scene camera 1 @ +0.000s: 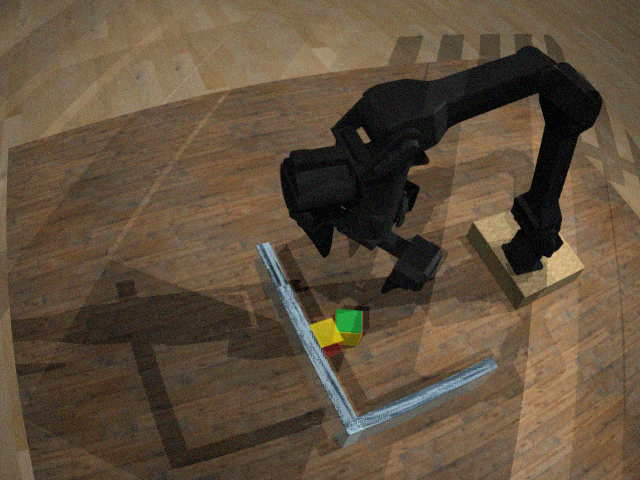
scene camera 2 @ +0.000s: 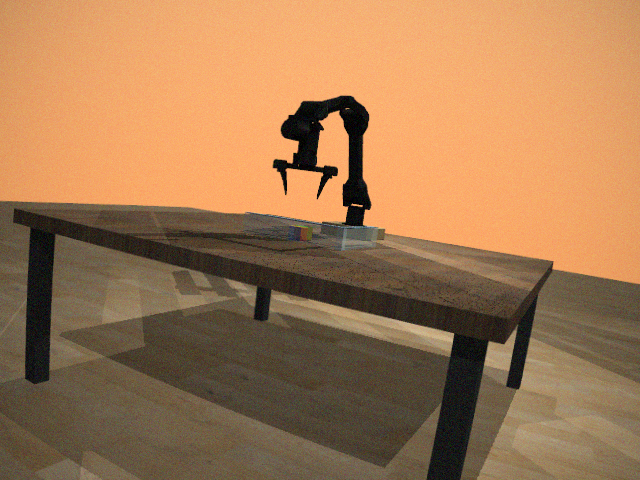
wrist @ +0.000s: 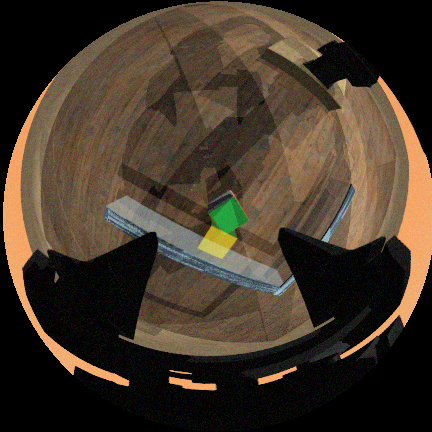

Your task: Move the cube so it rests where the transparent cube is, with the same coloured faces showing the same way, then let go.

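Seen in the pictures: gripper, fingertip midpoint: [scene camera 1: 354,273] [scene camera 2: 301,197] [wrist: 218,236]; arm's base, origin of the base link: [scene camera 1: 522,257] [scene camera 2: 354,225] [wrist: 320,72].
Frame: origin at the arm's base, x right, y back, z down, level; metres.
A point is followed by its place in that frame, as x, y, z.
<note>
The solid cube [scene camera 1: 348,321] {-0.050, -0.336, 0.002} [wrist: 228,215] {-0.048, -0.334, 0.002} stands on the table with its green face up and a yellow side towards scene camera 1. The transparent cube [scene camera 1: 326,332] {-0.061, -0.371, 0.002} [wrist: 218,242] {-0.063, -0.372, 0.002} shows a yellow top and a red side; it is beside the solid cube, against the long wall. In scene camera 2 the two overlap behind the clear wall as blue, red and yellow patches, and I cannot separate them. My gripper [scene camera 1: 354,272] {-0.025, -0.333, -0.079} [scene camera 2: 301,196] {-0.025, -0.333, -0.079} [wrist: 218,236] {-0.025, -0.333, -0.079} is open and empty, well above both cubes. In the wrist view both cubes appear between its fingers.
A low, see-through L-shaped wall [scene camera 1: 321,366] {-0.121, -0.397, -0.019} [scene camera 2: 356,237] {-0.211, -0.302, 0.009} [wrist: 200,265] {-0.059, -0.406, -0.018} has a long side by the transparent cube and a shorter side [scene camera 1: 429,393] {-0.195, -0.268, -0.018} running off from the corner. The arm's base stands on a pale block [scene camera 1: 563,263] {-0.031, 0.085, 0.000} [wrist: 285,50] {0.072, -0.027, 0.000} to the right in scene camera 1.
</note>
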